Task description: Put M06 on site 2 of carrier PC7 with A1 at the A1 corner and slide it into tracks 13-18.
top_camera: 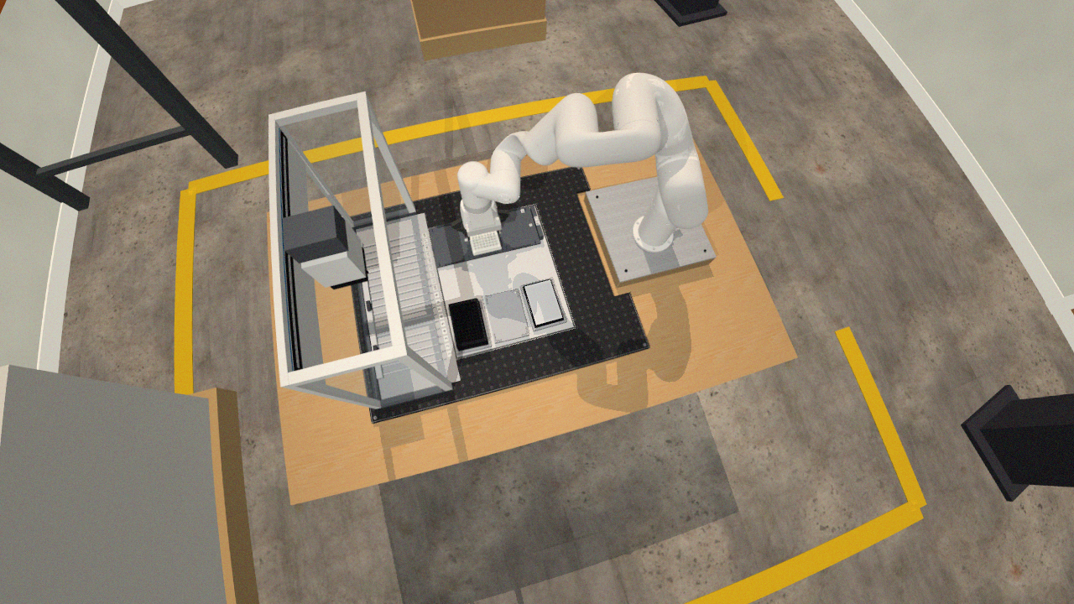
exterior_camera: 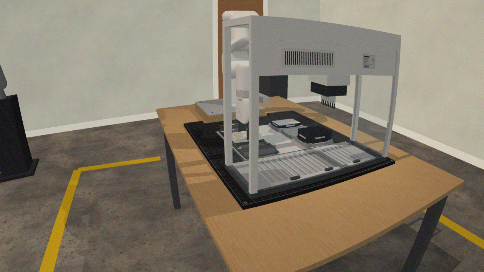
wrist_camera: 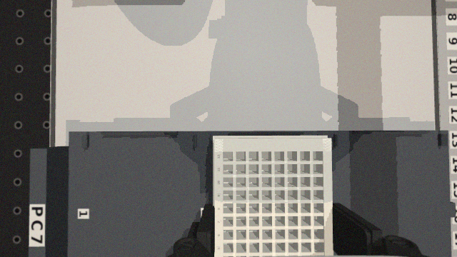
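The dark grey carrier PC7 is 1 cm behind my hand and 2 cm below it. The rest, counted from my hand: S2 nest (4 cm ahead, 26 cm to the left, 4 cm below); then white 96-well plate M06 (1 cm below).
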